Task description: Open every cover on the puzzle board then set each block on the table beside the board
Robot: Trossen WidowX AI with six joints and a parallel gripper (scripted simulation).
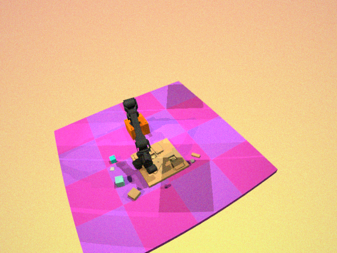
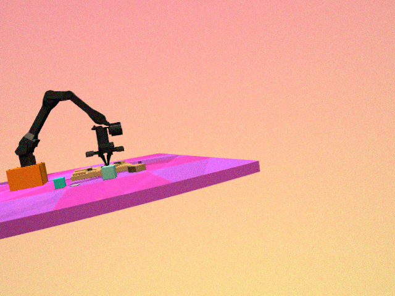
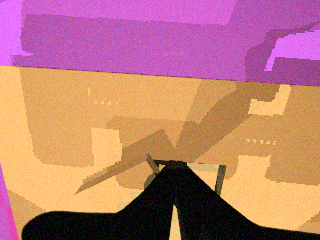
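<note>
Now: the tiny dark piece 18 cm ahead of my gripper tip, 1 cm to the left of it and 1 cm below it. From my gripper tip the other things lie so: teal cube 23 cm behind, 14 cm to the right; brown block 18 cm to the right, 9 cm ahead, 1 cm below.
</note>
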